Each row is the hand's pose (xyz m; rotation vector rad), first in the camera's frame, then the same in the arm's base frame.
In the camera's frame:
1: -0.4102 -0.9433 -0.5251 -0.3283 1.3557 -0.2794
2: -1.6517 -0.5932 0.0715 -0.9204 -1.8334 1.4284
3: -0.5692 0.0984 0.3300 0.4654 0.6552 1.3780
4: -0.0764 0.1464 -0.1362 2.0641 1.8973 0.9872
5: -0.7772 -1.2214 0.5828 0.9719 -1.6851 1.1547
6: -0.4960 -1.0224 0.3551 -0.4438 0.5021 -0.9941
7: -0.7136 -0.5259 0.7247 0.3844 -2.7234 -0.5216
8: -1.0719 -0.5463 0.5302 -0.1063 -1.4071 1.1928
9: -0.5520 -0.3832 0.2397 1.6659 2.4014 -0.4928
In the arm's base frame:
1: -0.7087 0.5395 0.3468 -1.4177 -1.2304 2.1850
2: 0.6735 0.4875 0.6733 -1.3905 0.6836 -0.1682
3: -0.0427 -0.6089 0.6282 0.9359 0.1198 -1.3893
4: -0.5770 -0.6495 0.2094 2.2153 -1.3753 -0.5914
5: -0.2339 0.4607 1.4458 -1.0983 -0.8292 -0.8122
6: -0.4744 0.2799 1.1629 -0.0722 -1.0332 2.1760
7: -0.0341 -0.1971 1.2581 -2.8118 -0.8434 -0.4975
8: 0.2492 0.0376 1.0813 -1.1195 0.2163 -0.9418
9: -0.2359 -0.1803 0.7675 -2.2213 0.9957 0.7837

